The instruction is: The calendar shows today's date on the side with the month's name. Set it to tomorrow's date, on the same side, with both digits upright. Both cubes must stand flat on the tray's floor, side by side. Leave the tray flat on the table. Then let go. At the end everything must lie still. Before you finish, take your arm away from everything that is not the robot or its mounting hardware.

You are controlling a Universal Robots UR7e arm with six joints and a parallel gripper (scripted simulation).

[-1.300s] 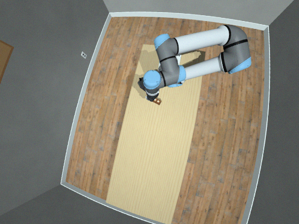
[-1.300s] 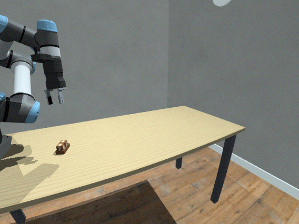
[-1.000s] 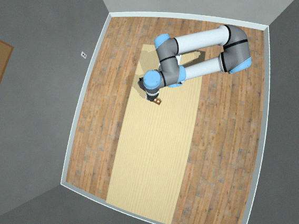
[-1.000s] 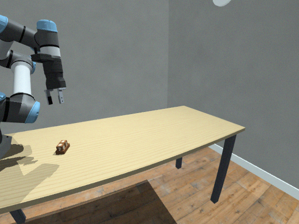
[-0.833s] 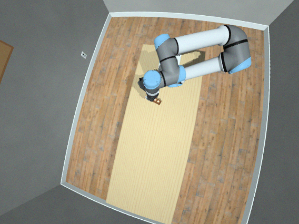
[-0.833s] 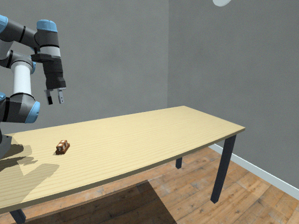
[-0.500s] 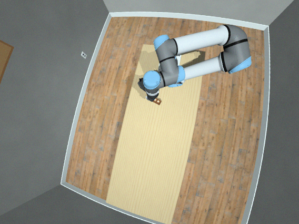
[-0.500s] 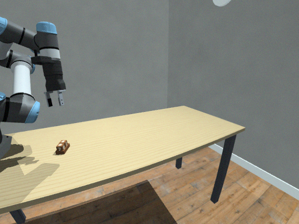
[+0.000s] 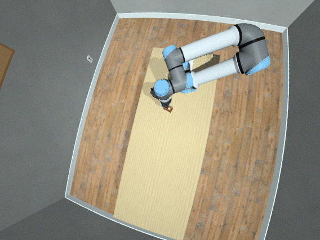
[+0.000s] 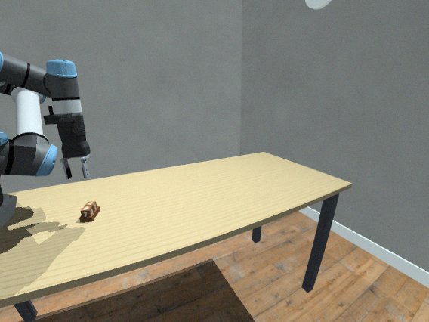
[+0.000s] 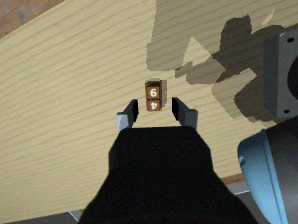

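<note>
Now: the dark brown calendar tray 16 cm below my hand and 2 cm to the left of it.
</note>
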